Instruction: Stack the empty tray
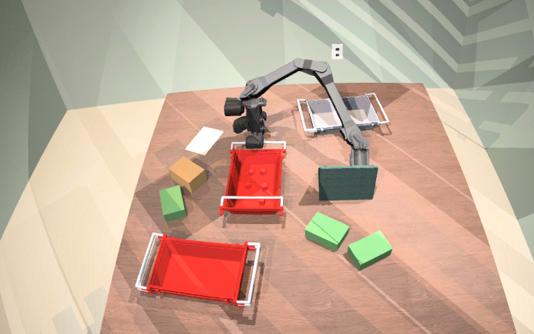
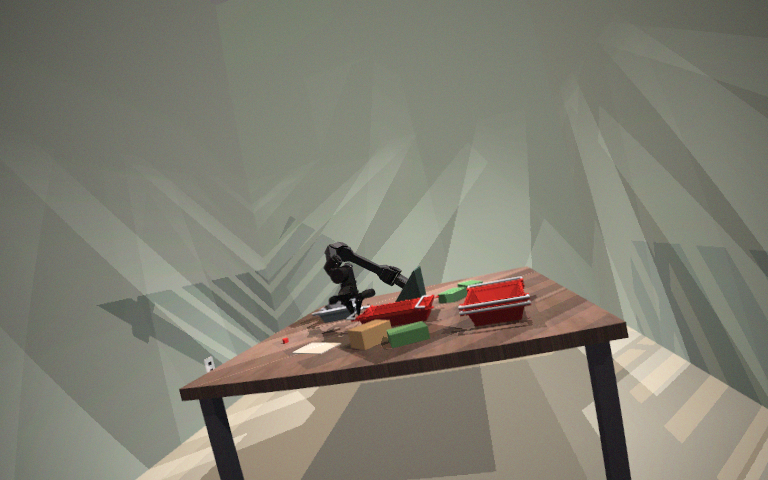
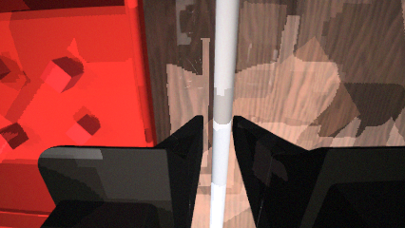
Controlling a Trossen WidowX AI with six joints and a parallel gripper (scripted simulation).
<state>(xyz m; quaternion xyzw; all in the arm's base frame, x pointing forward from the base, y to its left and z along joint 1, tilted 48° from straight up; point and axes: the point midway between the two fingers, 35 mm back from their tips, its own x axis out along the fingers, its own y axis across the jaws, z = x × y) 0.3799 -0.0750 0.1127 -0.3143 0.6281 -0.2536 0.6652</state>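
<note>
My gripper tip is 320 mm past the grey tray and 220 mm to the left of it. Round my gripper tip: white sheet (240 mm ahead, 70 mm to the right, 40 mm below); then red cube (90 mm ahead, 290 mm to the right, 40 mm below); then tan box (250 mm ahead, 150 mm to the left, 10 mm below).
</note>
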